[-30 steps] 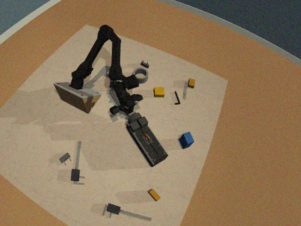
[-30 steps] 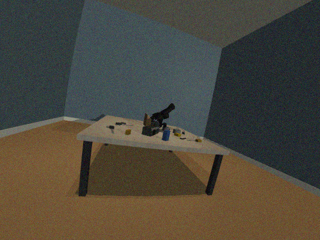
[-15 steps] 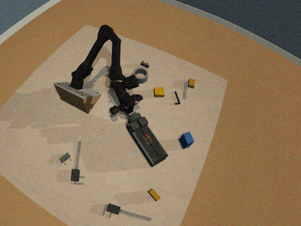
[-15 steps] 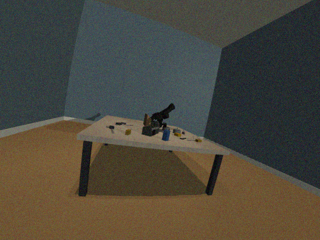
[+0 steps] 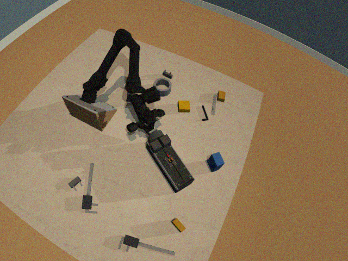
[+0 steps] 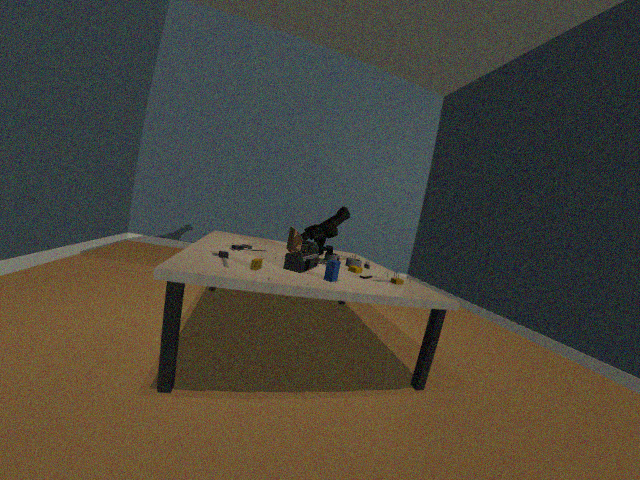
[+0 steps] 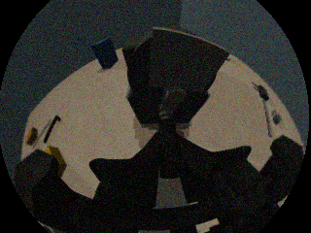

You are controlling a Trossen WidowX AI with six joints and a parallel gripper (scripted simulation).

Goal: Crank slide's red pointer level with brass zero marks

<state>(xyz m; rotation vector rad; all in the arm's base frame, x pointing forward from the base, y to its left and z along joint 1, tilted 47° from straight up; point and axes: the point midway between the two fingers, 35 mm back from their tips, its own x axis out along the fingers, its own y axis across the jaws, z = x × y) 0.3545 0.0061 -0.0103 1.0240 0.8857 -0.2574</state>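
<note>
My gripper tip is now 3 cm below the crank handle, 2 cm past it and 1 cm to the right of it. From my gripper tip the other things lie so: yellow block 24 cm to the left, 8 cm ahead, 2 cm below; red pointer 11 cm ahead, 9 cm to the right, 5 cm above; black hex key 24 cm to the left, 21 cm ahead, 3 cm below.
</note>
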